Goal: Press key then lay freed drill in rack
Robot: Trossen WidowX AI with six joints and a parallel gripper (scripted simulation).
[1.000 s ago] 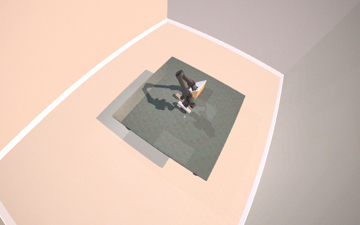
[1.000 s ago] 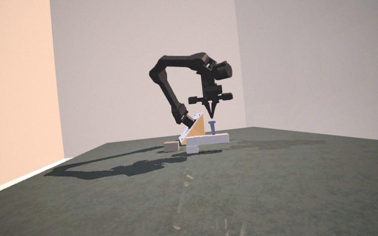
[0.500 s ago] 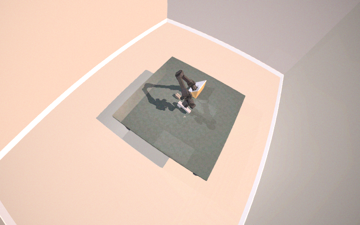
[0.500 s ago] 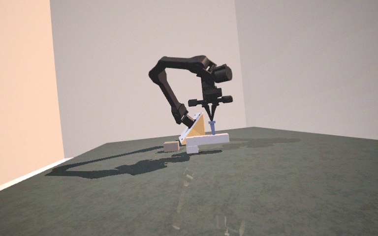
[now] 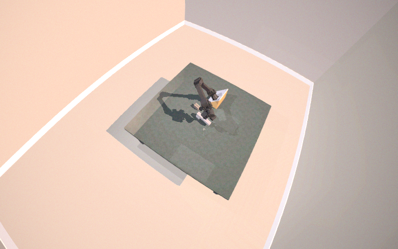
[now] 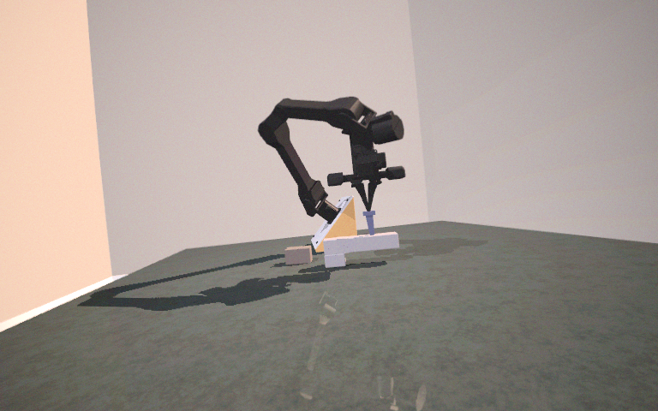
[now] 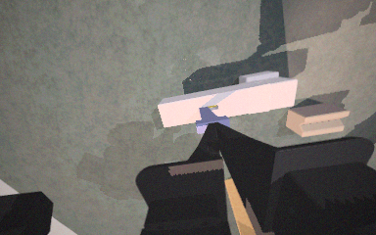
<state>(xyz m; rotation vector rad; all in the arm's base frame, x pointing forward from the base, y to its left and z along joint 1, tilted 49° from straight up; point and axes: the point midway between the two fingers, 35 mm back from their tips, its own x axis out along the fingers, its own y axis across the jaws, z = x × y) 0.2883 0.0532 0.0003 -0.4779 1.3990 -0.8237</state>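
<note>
The key lies 3 cm below my gripper tip. From my gripper tip the other things lie so: rack 12 cm behind, 18 cm to the right, 11 cm below; drill 2 cm behind, 5 cm to the right, 8 cm below; housing block 1 cm behind, 3 cm to the right, 9 cm below.
</note>
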